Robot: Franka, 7 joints.
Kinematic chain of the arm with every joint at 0, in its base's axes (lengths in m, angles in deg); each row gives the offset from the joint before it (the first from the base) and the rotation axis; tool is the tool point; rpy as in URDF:
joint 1: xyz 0 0 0.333 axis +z
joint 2: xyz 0 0 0 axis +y
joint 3: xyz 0 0 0.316 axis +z
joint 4: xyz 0.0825 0 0 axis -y
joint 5: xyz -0.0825 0 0.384 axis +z
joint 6: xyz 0 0 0 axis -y
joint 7: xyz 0.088 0 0 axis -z
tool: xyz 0 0 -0.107 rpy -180 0 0
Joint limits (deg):
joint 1: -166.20..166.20
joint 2: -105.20..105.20
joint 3: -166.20..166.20
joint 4: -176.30..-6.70
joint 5: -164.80..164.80
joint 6: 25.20..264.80
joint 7: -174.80..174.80
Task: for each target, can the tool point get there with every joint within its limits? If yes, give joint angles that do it. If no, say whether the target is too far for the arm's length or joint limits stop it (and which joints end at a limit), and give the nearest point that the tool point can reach.
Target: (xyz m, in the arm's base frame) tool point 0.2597 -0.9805 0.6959
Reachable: no: too far | nearest point 0.2068 -0.7808 0.6220 | short by 0.219 m
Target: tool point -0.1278 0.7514 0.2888
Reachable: yes | joints 114.78 73.83 -19.55 -53.02 49.60 223.51 -17.85
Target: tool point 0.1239 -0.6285 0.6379
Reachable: yes | joints -76.68 14.36 -14.64 -85.37 -80.62 197.24 41.00
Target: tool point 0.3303 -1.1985 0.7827
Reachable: no: too far | nearest point 0.2143 -0.7777 0.6248 | short by 0.464 m
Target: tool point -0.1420 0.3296 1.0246
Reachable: yes | joints -19.65 -9.87 135.68 -26.77 123.36 202.78 120.55
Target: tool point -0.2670 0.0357 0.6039
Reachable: yes | joints 75.51 77.51 123.63 -130.73 34.84 60.81 20.04
